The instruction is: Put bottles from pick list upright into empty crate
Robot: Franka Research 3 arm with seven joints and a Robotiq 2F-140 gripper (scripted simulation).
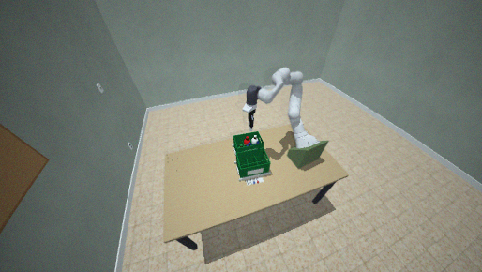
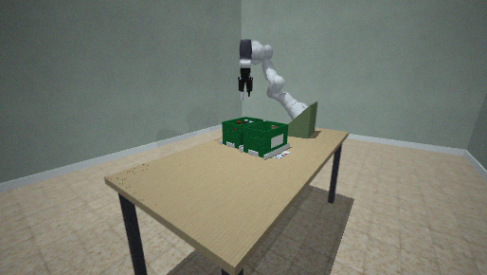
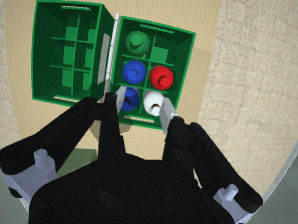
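Right now the white-capped bottle is 270 mm below my hand, 70 mm behind it and 50 mm to the right of it. Round my hand: blue-capped bottle (270 mm below, 70 mm behind, 40 mm to the left); then red-labelled bottle (270 mm below, 60 mm to the right, 10 mm ahead); then green-capped bottle (270 mm below, 100 mm ahead, 30 mm to the left).
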